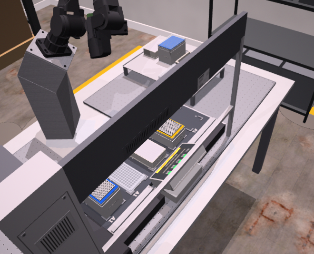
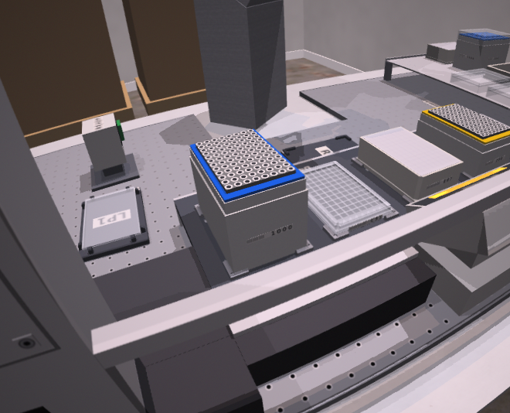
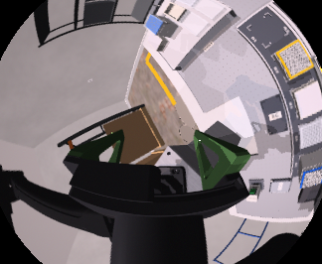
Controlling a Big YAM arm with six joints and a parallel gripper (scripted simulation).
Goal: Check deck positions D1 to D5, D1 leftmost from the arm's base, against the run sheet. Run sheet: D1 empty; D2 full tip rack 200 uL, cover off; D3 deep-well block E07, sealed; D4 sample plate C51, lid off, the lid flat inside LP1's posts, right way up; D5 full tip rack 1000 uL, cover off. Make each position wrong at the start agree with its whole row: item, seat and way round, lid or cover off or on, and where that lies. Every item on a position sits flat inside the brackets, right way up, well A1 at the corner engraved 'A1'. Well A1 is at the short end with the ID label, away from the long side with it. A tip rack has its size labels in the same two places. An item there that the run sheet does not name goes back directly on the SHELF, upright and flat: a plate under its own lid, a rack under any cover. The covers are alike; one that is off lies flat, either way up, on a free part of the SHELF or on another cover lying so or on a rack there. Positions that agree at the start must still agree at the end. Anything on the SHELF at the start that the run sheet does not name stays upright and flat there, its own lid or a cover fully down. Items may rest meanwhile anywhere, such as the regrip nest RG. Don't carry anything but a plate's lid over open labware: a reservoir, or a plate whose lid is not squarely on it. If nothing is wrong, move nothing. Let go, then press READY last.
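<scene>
My hand is 370 mm short of the blue tip rack, 280 mm to the left of it and 300 mm above it. The rest, counted from my hand: dark gantry beam 500 mm ahead, 40 mm to the right, 90 mm above; then sealed deep-well block 310 mm ahead, 50 mm to the right, 350 mm below; then yellow tip rack 280 mm ahead, 80 mm to the left, 330 mm below.
</scene>
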